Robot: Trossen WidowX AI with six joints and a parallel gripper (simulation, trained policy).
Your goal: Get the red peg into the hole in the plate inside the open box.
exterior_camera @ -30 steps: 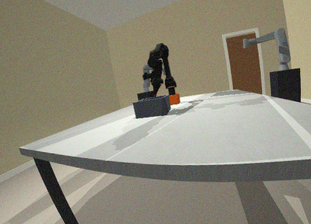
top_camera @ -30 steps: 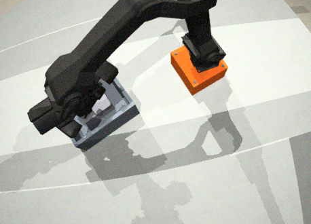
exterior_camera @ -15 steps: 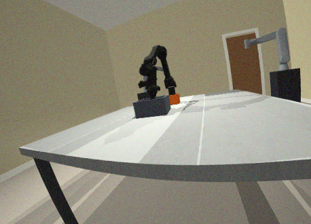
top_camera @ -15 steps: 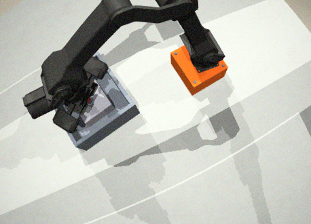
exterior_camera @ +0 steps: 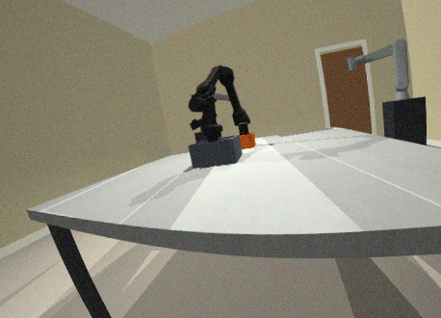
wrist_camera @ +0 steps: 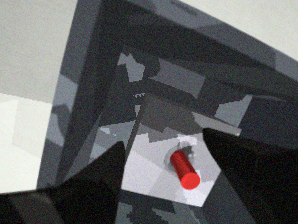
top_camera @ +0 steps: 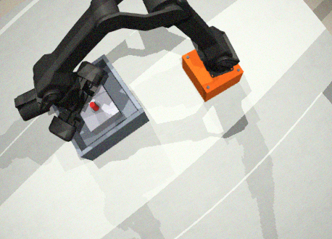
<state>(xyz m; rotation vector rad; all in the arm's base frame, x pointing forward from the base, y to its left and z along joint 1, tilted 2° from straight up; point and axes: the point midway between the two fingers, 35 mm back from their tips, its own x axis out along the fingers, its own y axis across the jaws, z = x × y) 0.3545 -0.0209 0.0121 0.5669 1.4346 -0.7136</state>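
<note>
Now: gripper tip 3 cm past the red peg, 1 cm to the right of it and 2 cm above it. The rest, counted from my gripper tip: grey box: 3 cm behind, 1 cm to the left, 4 cm below.
</note>
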